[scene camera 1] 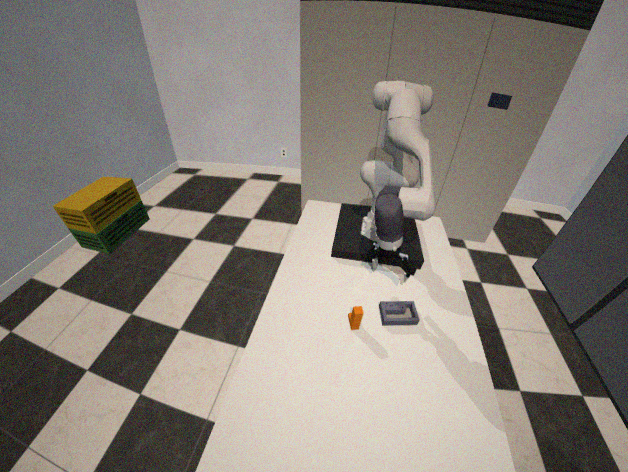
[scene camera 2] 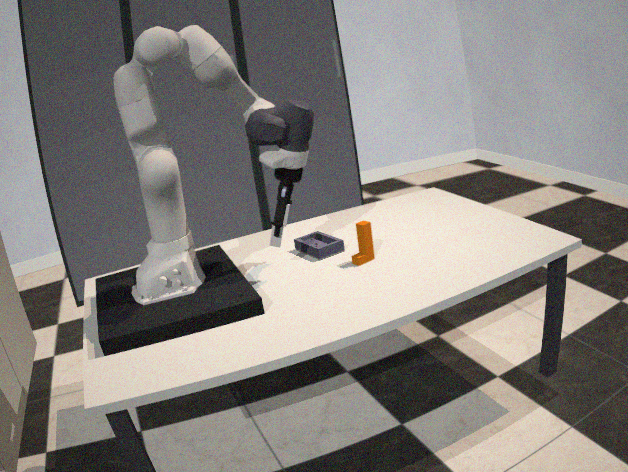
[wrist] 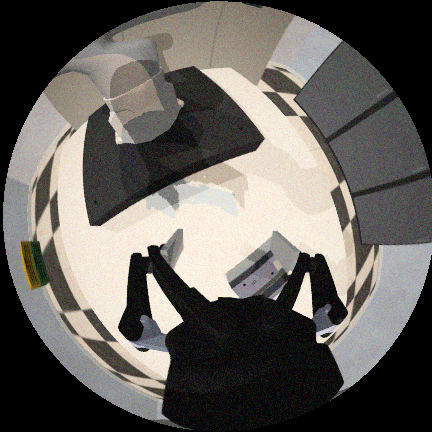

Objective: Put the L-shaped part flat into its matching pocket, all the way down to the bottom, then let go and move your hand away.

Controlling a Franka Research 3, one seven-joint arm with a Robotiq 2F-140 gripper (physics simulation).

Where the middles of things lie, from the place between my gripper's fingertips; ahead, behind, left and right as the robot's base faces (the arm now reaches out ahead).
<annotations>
Right now my hand is 14 cm short of the grey pocket block [scene camera 1: 393,313], 8 cm above it and 3 cm to the right of it.
</annotations>
